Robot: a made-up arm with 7 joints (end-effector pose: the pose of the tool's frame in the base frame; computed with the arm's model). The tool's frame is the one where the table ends.
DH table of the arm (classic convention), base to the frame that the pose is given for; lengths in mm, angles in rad. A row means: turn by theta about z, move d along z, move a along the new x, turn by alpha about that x. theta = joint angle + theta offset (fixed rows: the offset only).
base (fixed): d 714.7, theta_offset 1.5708, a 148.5, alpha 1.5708
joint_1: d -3.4, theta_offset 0, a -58.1, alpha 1.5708
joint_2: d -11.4, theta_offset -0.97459, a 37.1, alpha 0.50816
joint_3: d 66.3, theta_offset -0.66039, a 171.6, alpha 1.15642
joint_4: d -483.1, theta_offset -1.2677, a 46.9, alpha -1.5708
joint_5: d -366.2, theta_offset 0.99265, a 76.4, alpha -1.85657
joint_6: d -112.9, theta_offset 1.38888, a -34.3, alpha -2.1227
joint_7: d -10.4, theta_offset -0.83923, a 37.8, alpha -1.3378
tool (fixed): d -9.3, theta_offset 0.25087, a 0, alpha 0
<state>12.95 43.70 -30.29 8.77 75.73 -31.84 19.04</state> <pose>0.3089 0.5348 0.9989 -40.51 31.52 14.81</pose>
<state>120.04 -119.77 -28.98 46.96 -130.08 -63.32 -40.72</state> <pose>-0.2954 0.0518 0.2783 -18.36 34.29 -91.50</pose>
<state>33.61 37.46 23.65 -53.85 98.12 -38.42 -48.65</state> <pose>0.4647 0.4337 0.5930 171.93 41.00 -150.80</pose>
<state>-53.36 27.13 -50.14 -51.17 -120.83 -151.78 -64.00</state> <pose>-0.1521 0.2474 0.2872 -6.31 29.50 10.75</pose>
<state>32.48 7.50 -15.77 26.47 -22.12 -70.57 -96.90</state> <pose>0.0169 0.2939 1.1238 22.52 37.71 51.83</pose>
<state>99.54 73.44 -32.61 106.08 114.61 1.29 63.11</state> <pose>0.2257 -0.4053 1.0784 -54.91 13.17 -62.59</pose>
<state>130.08 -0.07 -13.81 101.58 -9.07 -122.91 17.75</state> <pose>-0.4923 -0.3413 0.7008 44.23 -68.65 -107.28</pose>
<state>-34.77 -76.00 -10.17 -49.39 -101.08 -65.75 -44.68</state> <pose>-0.4235 0.0133 0.5342 116.90 32.54 132.81</pose>
